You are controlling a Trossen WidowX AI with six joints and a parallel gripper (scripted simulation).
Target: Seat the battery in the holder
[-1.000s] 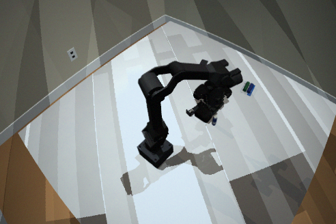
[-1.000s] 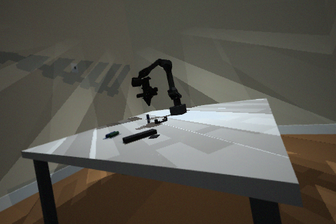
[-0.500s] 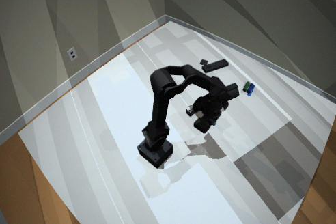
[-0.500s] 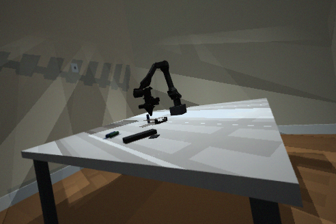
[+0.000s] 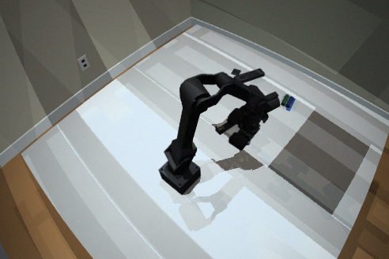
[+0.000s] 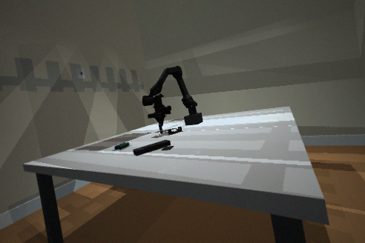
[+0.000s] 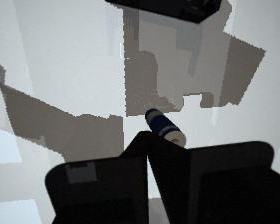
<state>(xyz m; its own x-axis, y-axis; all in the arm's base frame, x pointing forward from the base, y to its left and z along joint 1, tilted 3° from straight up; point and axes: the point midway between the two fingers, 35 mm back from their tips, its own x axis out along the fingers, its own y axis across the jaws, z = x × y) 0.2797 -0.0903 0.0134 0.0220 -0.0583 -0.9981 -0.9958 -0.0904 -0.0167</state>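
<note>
Right now the battery is 20 mm ahead of my gripper tip and 10 mm below it. From my gripper tip the other things lie so: long black bar 330 mm ahead, 240 mm to the left, 30 mm below.
</note>
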